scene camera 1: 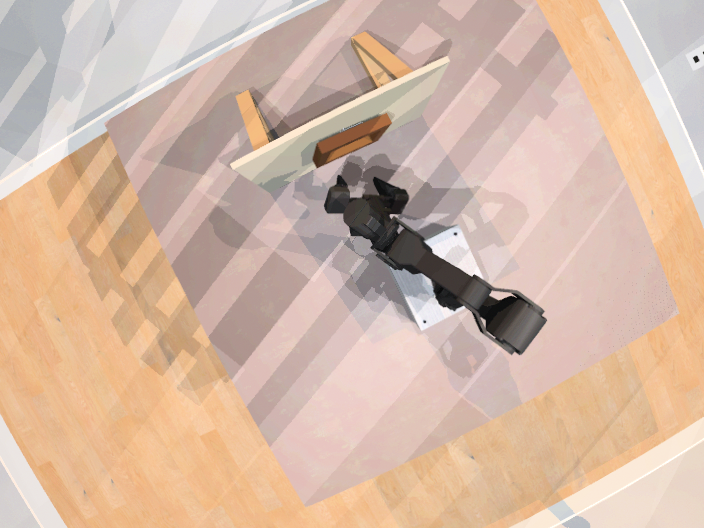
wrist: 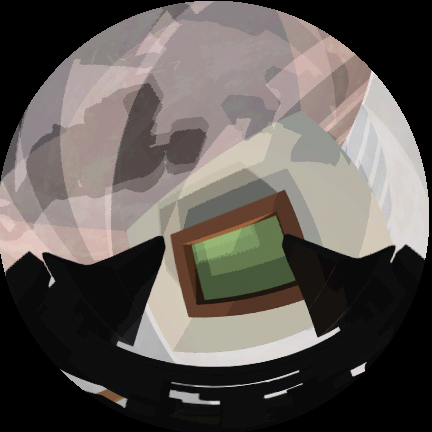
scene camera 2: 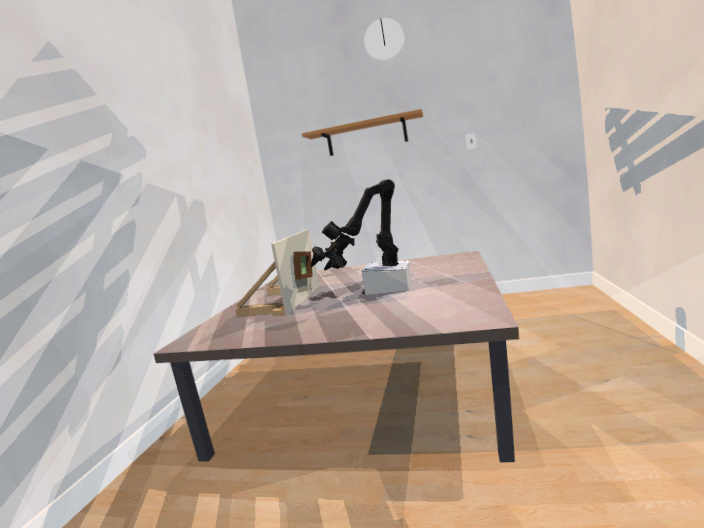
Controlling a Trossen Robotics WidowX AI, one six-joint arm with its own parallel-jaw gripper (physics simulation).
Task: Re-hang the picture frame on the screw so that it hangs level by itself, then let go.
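Where they show: gripper, fingertip midpoint: (scene camera 1: 356,177) (wrist: 225,241) (scene camera 2: 317,268); arm's base at its link origin: (scene camera 2: 390,264).
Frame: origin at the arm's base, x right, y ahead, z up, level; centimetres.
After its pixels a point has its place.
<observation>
The brown picture frame (scene camera 1: 352,136) @(x -12.0, y 38.4, z 12.6 cm) (scene camera 2: 296,265) @(x -20.6, y 38.0, z 7.8 cm) (wrist: 181,275) @(x -4.6, y 39.1, z 4.8 cm) with a green picture is against the front of the upright cream board (scene camera 1: 272,170) @(x -31.1, y 38.1, z 7.6 cm) (scene camera 2: 283,250) @(x -28.0, y 38.6, z 16.3 cm) (wrist: 345,192) @(x -31.1, y 38.1, z 6.0 cm). The screw is hidden, and I cannot tell exactly how level the frame is. My gripper (scene camera 1: 358,180) @(x -13.3, y 31.3, z 4.2 cm) (scene camera 2: 320,263) @(x -13.3, y 31.3, z 4.2 cm) (wrist: 225,241) @(x -13.3, y 31.3, z 4.2 cm) is open and empty, in front of the board and a short way from the frame, with its fingers pointing towards it. In the wrist view the frame shows between the fingertips, and the right finger covers part of its right side.
Wooden struts (scene camera 1: 251,119) @(x -32.8, y 52.5, z 4.0 cm) (scene camera 2: 255,288) @(x -34.6, y 52.7, z 1.7 cm) prop the board from behind on the table (scene camera 1: 341,420) @(x -37.6, y -30.5, z -10.5 cm) (scene camera 2: 409,315) @(x -42.7, y -17.7, z -10.5 cm). The arm's pale base block (scene camera 1: 420,309) @(x -7.9, y -4.0, z -0.1 cm) (scene camera 2: 386,281) @(x -10.7, y -0.3, z -5.2 cm) stands on the table in front of the board. A wall shelf (scene camera 2: 363,124) is far behind the arm.
</observation>
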